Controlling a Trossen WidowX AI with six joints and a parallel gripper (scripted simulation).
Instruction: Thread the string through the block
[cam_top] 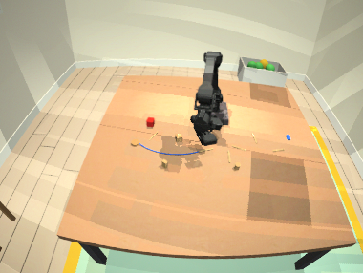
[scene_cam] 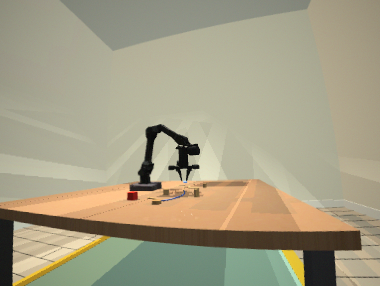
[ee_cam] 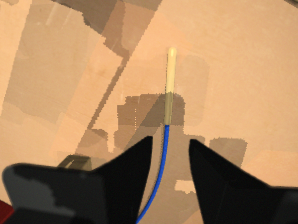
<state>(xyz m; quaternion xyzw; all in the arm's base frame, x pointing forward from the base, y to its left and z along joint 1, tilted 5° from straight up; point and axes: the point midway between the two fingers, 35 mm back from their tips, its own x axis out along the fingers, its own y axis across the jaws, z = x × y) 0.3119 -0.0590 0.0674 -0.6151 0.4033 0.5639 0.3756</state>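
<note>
Right now my gripper tip is 1 cm past the thin wooden stick, 1 cm to the right of it and 6 cm above it. Round my gripper tip: round wooden button (1 cm behind, 33 cm to the right, 5 cm below); wooden block (7 cm behind, 11 cm to the right, 4 cm below); red cube (17 cm behind, 28 cm to the right, 4 cm below).
</note>
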